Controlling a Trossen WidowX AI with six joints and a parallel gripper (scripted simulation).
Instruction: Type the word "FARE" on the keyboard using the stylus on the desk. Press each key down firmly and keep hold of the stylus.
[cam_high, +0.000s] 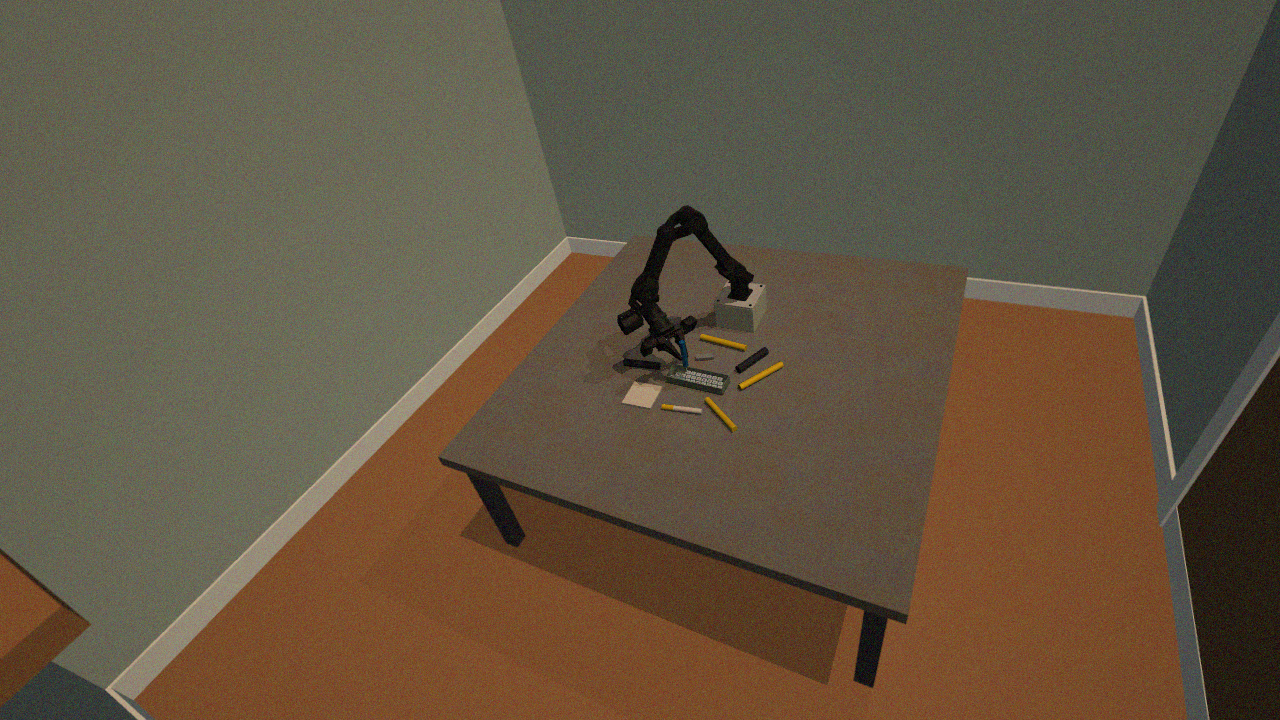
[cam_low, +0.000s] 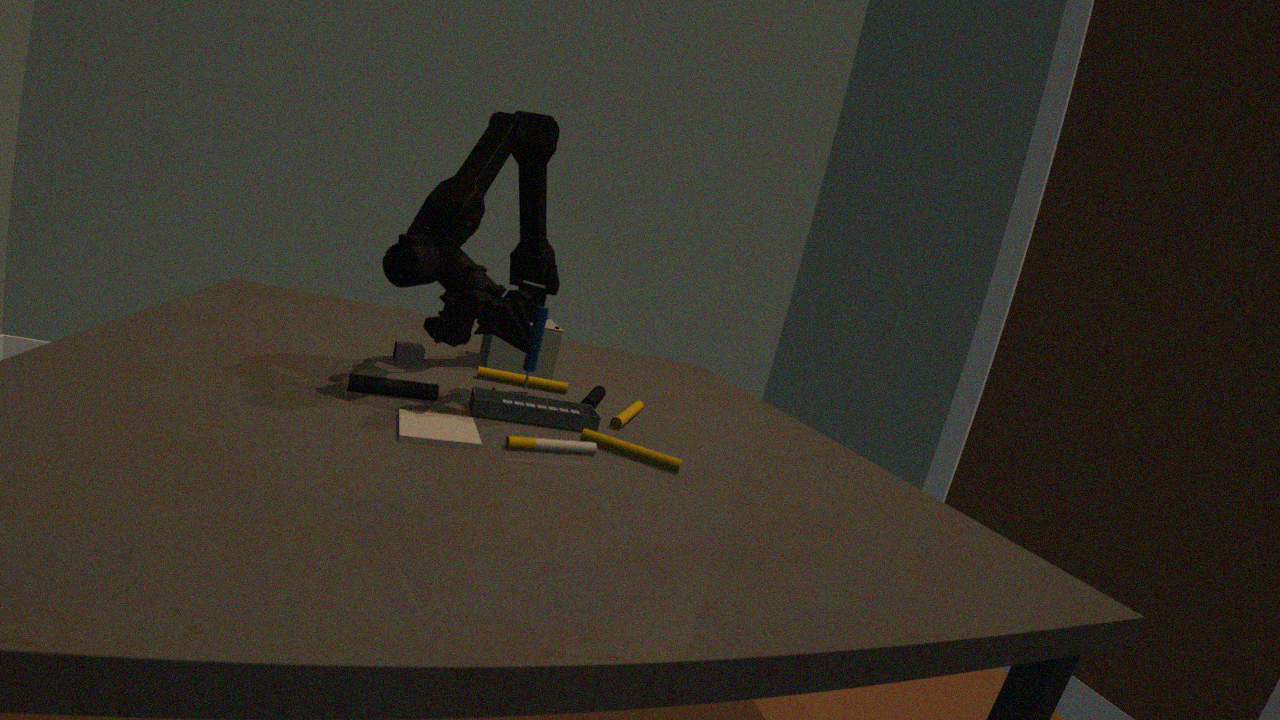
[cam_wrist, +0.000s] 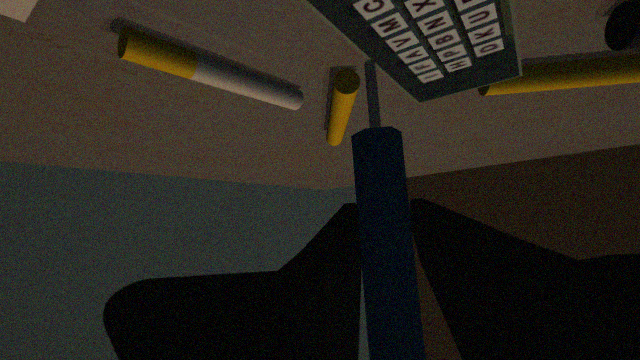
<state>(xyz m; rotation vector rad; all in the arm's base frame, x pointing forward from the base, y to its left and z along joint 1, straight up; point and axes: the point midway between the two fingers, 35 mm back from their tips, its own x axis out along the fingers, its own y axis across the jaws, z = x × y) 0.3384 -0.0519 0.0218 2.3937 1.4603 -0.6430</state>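
My gripper tip is now 110 mm short of the white-and-yellow stick, 100 mm above it and 20 mm to the right of it. Also, from my gripper tip: white card 110 mm to the right, 100 mm below, 100 mm ahead; blue stylus 20 mm below.
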